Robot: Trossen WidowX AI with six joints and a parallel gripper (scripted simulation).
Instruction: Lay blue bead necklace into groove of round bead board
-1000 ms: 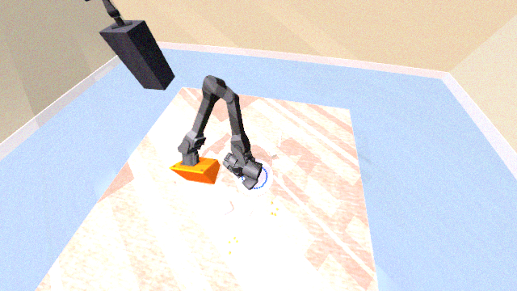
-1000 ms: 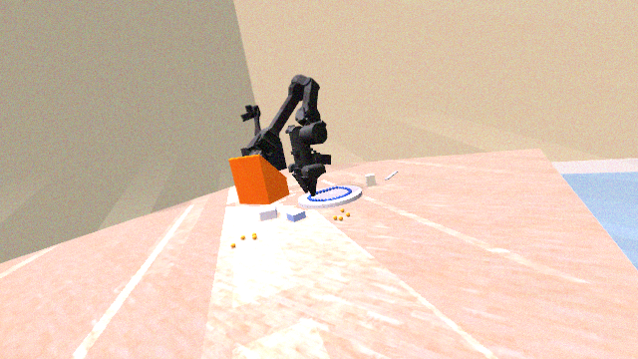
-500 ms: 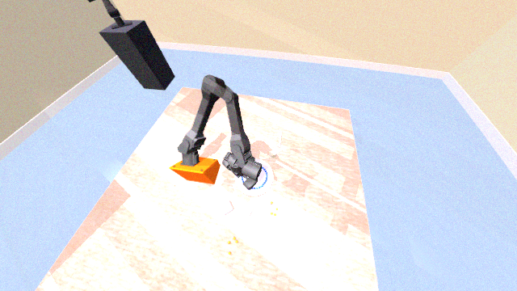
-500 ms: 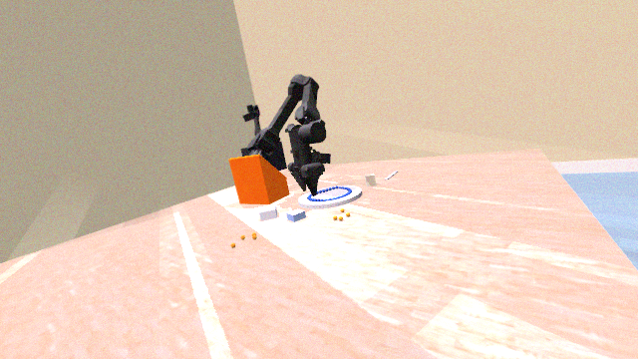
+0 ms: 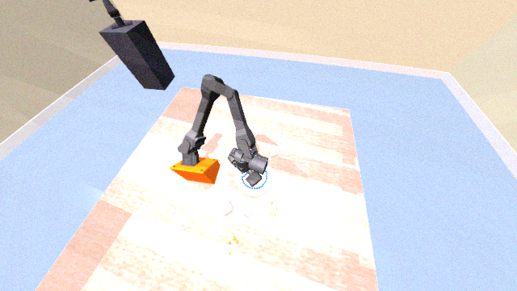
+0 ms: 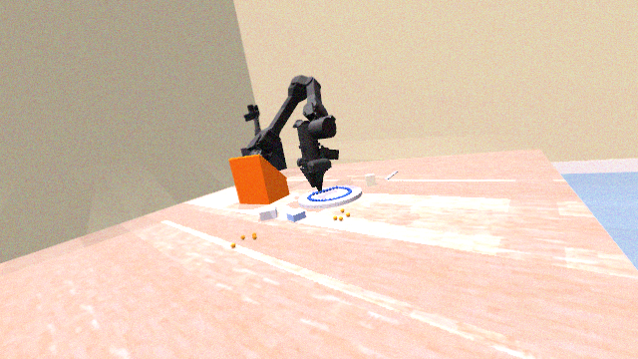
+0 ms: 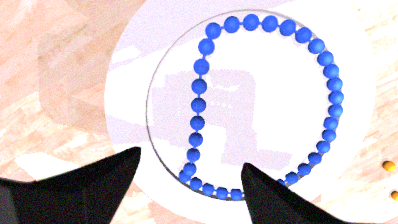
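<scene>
My gripper tip is 40 mm short of the round white bead board and 20 mm above it. Also, from my gripper tip: white block (170 mm to the right, 60 mm behind, 20 mm below); light blue cube (170 mm to the right, 40 mm ahead, 20 mm below); beige cube (140 mm to the left, 130 mm ahead, 10 mm below).
</scene>
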